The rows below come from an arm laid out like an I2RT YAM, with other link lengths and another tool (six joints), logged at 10 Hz.
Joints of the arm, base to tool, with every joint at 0 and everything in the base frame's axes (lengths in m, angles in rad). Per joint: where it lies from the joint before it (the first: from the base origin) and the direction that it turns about. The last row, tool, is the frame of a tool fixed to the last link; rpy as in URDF.
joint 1: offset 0.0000 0.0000 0.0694 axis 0 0 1
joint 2: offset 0.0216 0.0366 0.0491 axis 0 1 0
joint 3: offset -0.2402 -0.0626 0.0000 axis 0 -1 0
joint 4: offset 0.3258 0.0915 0.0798 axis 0 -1 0
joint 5: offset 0.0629 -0.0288 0.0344 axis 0 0 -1
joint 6: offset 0.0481 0.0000 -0.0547 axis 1 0 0
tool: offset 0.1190 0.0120 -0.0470 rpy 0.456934 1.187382 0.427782
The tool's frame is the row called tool.
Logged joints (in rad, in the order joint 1, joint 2, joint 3, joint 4, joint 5, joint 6), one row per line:
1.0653 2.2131 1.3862 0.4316 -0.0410 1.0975
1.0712 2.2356 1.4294 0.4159 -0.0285 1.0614
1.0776 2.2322 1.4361 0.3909 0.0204 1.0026
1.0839 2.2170 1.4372 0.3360 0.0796 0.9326
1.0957 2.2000 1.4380 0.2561 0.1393 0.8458
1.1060 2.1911 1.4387 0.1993 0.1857 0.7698
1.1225 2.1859 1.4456 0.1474 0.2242 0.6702
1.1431 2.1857 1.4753 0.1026 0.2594 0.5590
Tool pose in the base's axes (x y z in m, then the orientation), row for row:
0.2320 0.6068 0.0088 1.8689 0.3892 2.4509
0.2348 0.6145 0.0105 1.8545 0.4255 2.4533
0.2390 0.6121 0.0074 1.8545 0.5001 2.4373
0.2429 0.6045 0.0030 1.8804 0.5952 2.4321
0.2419 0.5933 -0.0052 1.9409 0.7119 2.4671
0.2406 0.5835 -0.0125 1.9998 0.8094 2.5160
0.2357 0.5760 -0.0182 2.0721 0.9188 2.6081
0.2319 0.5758 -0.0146 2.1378 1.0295 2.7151
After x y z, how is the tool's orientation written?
As angles about the fixed x, y, z axes (roll, pitch, yaw), in radians.
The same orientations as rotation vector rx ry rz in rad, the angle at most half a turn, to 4 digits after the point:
0.4131 2.0302 1.2886
0.3732 2.0107 1.2783
0.3258 1.9826 1.2155
0.2662 1.9674 1.1198
0.1737 1.9687 1.0018
0.0872 1.9655 0.9091
-0.0357 1.9530 0.8266
-0.1685 1.9161 0.7654

